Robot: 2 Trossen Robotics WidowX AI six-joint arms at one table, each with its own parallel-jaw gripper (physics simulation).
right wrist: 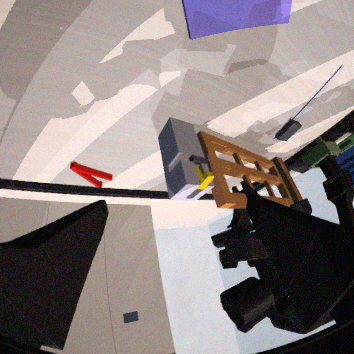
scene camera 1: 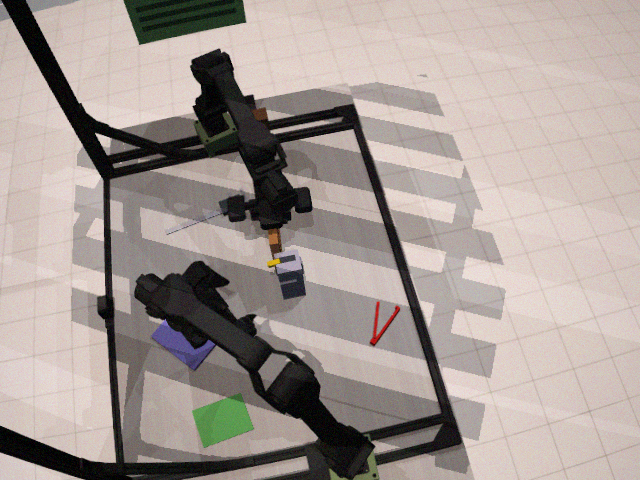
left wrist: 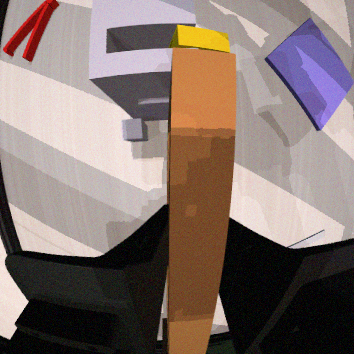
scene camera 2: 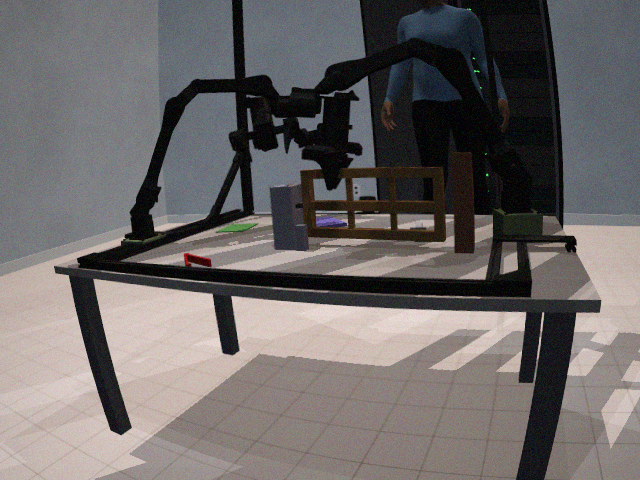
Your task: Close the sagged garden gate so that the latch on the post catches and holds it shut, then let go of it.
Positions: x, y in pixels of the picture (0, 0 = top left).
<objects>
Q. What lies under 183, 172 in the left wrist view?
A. A brown wooden gate.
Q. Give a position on a brown hinge post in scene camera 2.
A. At 462, 171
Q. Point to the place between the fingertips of the right gripper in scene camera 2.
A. At 268, 157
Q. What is the right gripper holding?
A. Nothing.
</objects>
